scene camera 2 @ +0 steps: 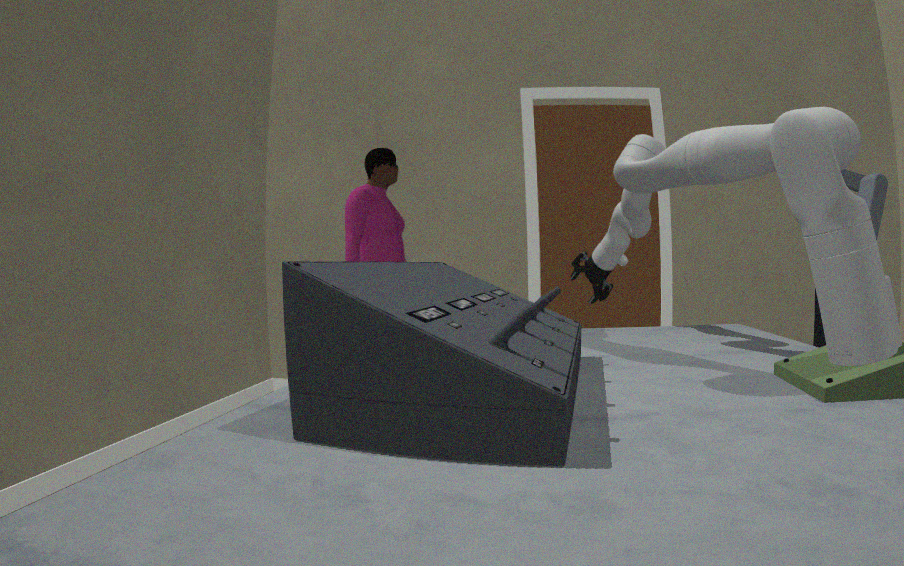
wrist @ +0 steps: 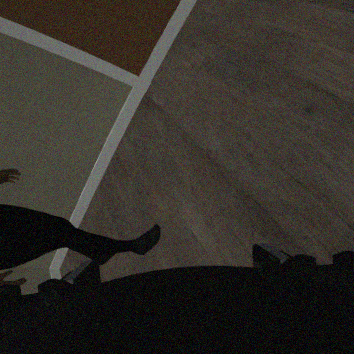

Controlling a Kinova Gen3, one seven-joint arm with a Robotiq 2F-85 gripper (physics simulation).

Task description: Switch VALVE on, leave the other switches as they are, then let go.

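Places are measured from the arm's base along level axes (x ahead, y left, z up), in centimetres.
Pixels of known places: gripper, fingertip midpoint: (scene camera 2: 581, 290); arm's base at its link origin: (scene camera 2: 862, 354).
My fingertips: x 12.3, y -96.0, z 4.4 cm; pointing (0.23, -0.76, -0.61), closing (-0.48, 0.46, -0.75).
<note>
Ahead of a thing's pixels: the offset from my fingertips to its top centre. "spot": to the spot under its first point. Level surfaces: height alone.
A dark grey sloped console (scene camera 2: 400, 373) stands in the scene view. Its panel carries a row of framed label plates, the nearest plate @[spot: dx +44.1, dy +97.1, dz +3.4 cm] (scene camera 2: 427, 313) being largest; their words are too blurred to read. A dark lever @[dx +36.0, dy +99.1, dz +4.3 cm] (scene camera 2: 528, 316) sticks up from the panel toward the right; any levers behind it overlap it from this side. I cannot tell which switch is VALVE or how it is set. My gripper (scene camera 2: 583, 288) (wrist: 176, 270) is open and empty, in the air to the right of the lever tip and apart from it. The console does not show in the wrist view.
The arm's green base (scene camera 2: 807, 378) rests on the pale blue-grey surface @[dz -8.6 cm] (scene camera 2: 426, 513) at the right. A person in a pink top (scene camera 2: 374, 223) stands behind the console; a dark-clad leg (wrist: 40, 232) shows in the wrist view. A brown door (scene camera 2: 573, 200) (wrist: 95, 25) is behind.
</note>
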